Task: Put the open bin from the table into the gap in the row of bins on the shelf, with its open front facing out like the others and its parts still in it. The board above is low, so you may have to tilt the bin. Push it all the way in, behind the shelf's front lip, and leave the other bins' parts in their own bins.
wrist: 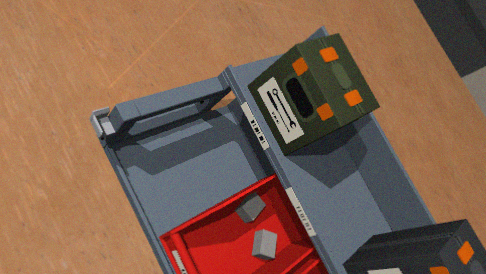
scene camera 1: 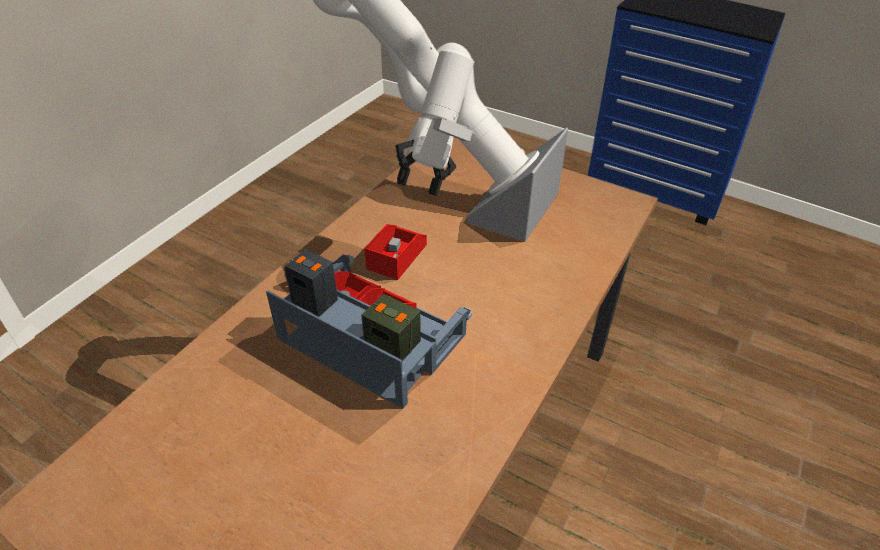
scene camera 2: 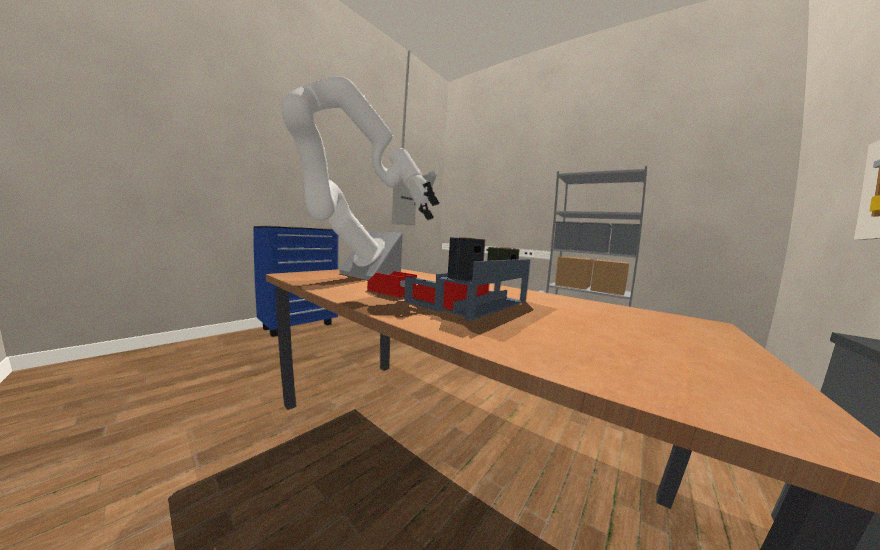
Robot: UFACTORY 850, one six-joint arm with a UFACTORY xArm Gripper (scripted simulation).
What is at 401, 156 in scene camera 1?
My gripper.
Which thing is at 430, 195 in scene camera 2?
My gripper.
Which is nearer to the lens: the red bin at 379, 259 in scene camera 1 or the shelf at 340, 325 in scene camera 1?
The shelf.
